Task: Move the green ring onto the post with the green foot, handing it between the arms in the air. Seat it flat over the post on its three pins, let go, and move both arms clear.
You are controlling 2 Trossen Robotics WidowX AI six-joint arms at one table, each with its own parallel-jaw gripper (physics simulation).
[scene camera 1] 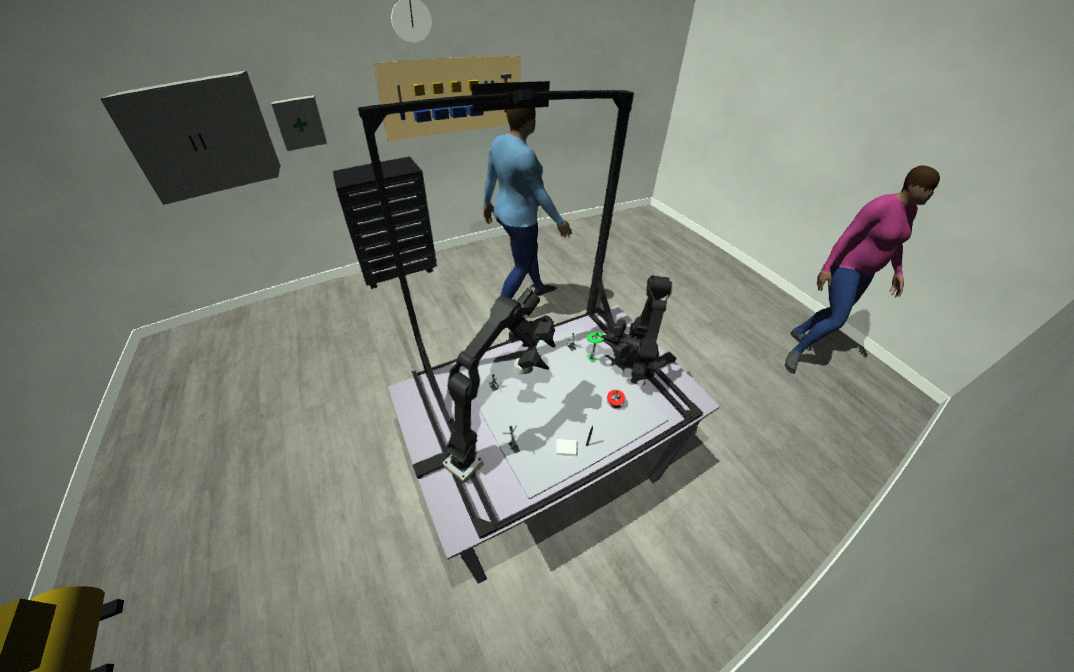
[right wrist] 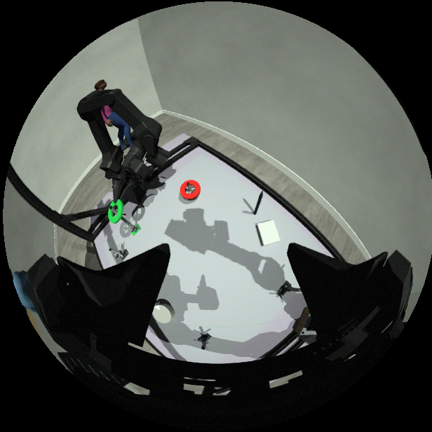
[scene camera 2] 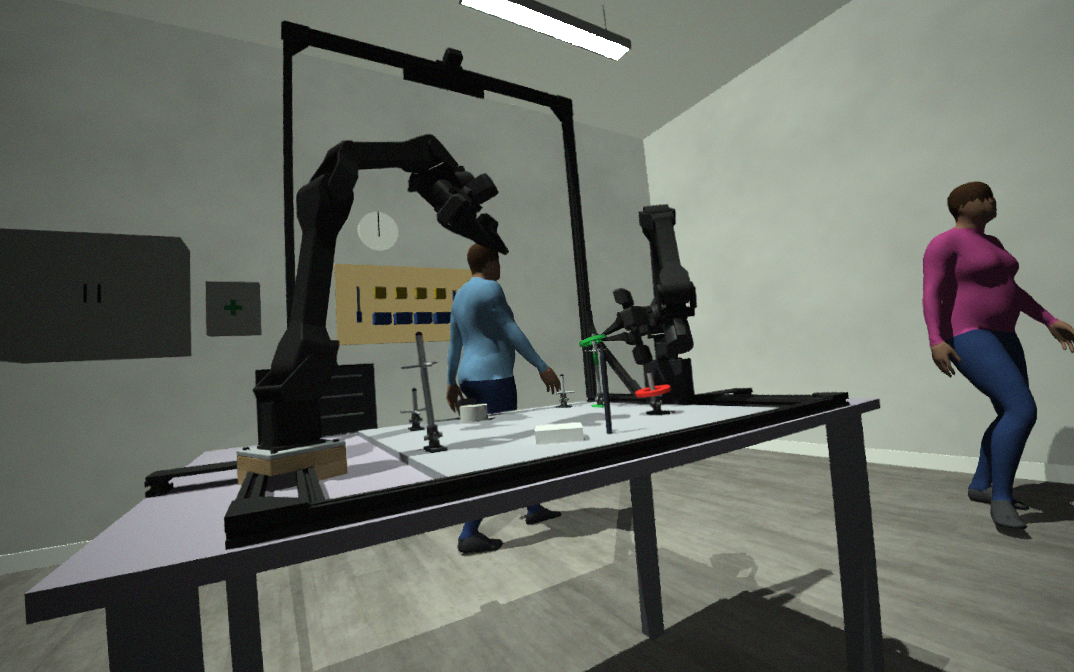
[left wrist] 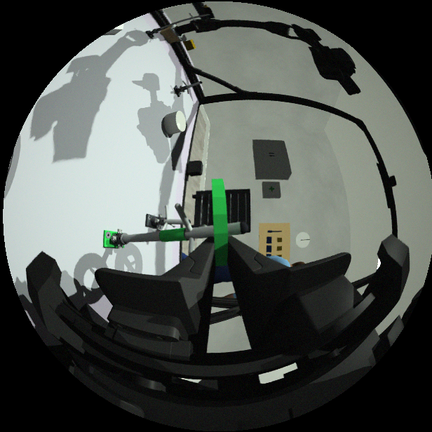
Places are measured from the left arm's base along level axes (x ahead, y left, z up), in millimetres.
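Pixels of known places: left gripper, fingertip midpoint: (scene camera 1: 601, 337) (scene camera 2: 601, 338); right gripper, fingertip midpoint: (scene camera 1: 551, 357) (scene camera 2: 500, 249); left arm's base, link origin: (scene camera 1: 636, 342) (scene camera 2: 667, 360); right arm's base, link origin: (scene camera 1: 462, 460) (scene camera 2: 291, 445).
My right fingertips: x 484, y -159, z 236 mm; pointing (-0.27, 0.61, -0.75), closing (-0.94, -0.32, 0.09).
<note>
For each thing: its top centre in the pictures, then the offset to it from my right fingertips. "pt": a spot on its surface instead.
- green ring, top centre: (scene camera 2: 592, 335) (scene camera 1: 596, 335) dy +19, dx -340, dz -159 mm
- green foot, surface spot: (scene camera 2: 599, 404) (scene camera 1: 590, 358) pt dy +9, dx -365, dz -333 mm
- red ring, top centre: (scene camera 2: 652, 386) (scene camera 1: 616, 396) dy +202, dx -204, dz -285 mm
- white cylinder, top centre: (scene camera 2: 473, 405) (scene camera 1: 521, 363) dy -216, dx -143, dz -305 mm
- white block, top centre: (scene camera 2: 558, 426) (scene camera 1: 566, 446) dy +141, dx +81, dz -320 mm
- upright black rod, top centre: (scene camera 2: 601, 344) dy +198, dx +24, dz -200 mm
The green ring (scene camera 1: 594, 337) (scene camera 2: 591, 340) (left wrist: 219, 200) (right wrist: 111, 214) is held in the air by my left gripper (left wrist: 219, 242), which is shut on its edge. The ring looks level and appears to surround the upper end of the post (left wrist: 145, 236); the post's tip shows beyond it in the left wrist view. The green foot (scene camera 1: 591, 358) (scene camera 2: 599, 404) (left wrist: 107, 239) (right wrist: 136, 229) stands on the table below, well under the ring. The post's three pins are hard to make out. My right gripper (scene camera 1: 546, 348) (right wrist: 231, 250) is open and empty, high above the table and apart from the ring.
A red ring (scene camera 1: 609, 402) (right wrist: 183, 194) sits around a stand. A white cylinder (scene camera 2: 473, 412) (left wrist: 177, 122), a white block (scene camera 1: 566, 447) (right wrist: 268, 233), an upright black rod (scene camera 2: 606, 396) and several stands (scene camera 1: 513, 437) (scene camera 2: 431, 439) are on the table. A black frame (scene camera 1: 610, 198) spans it.
</note>
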